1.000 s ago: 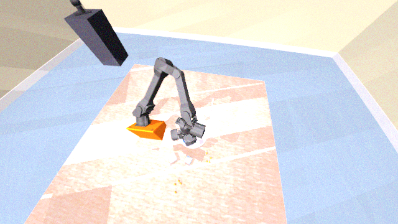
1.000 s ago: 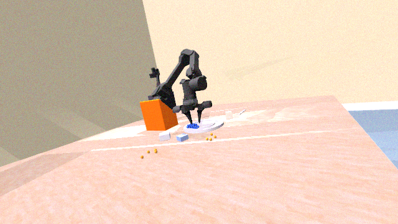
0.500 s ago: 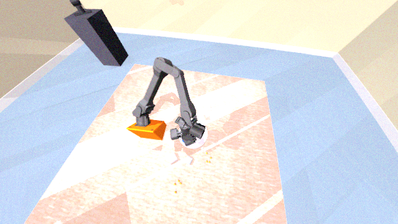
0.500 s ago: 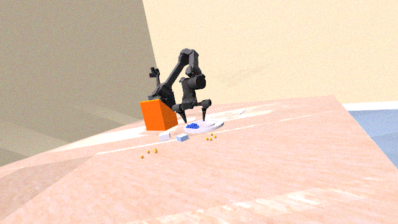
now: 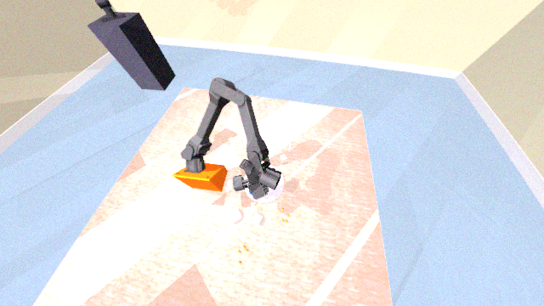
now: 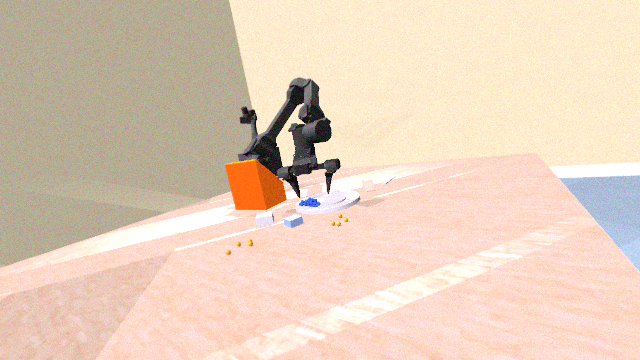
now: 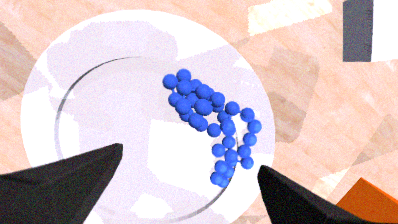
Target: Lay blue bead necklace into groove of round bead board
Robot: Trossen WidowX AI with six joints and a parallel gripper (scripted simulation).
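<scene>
The round white bead board lies 30 mm ahead of my gripper tip, 20 mm to the left of it and 20 mm below it. Also, from my gripper tip: white block 140 mm to the right, 70 mm behind, 20 mm below; light blue cube 150 mm to the right, 20 mm below, 20 mm ahead; beige cube 160 mm to the left, 110 mm ahead, 10 mm below.
</scene>
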